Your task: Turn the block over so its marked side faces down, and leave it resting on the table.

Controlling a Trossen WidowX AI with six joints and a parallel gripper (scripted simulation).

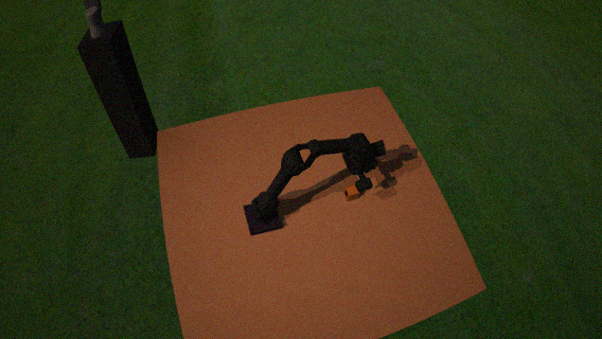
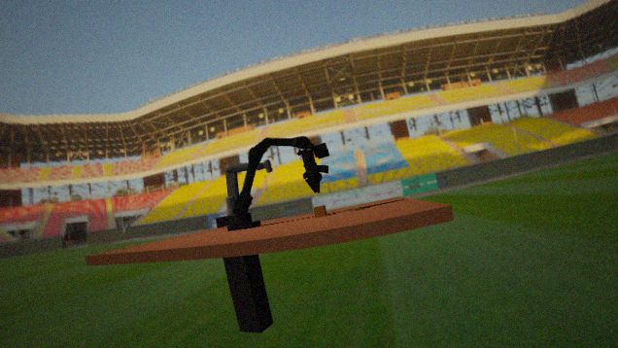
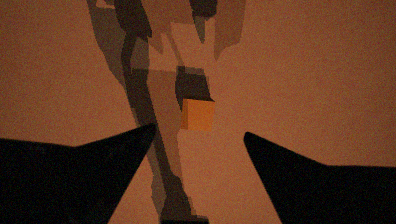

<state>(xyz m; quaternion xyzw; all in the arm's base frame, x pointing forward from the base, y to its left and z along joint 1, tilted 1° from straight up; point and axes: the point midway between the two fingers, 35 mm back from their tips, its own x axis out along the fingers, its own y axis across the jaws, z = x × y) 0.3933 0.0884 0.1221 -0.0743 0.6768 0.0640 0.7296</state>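
My gripper tip is now 90 mm above the block and 20 mm past it.
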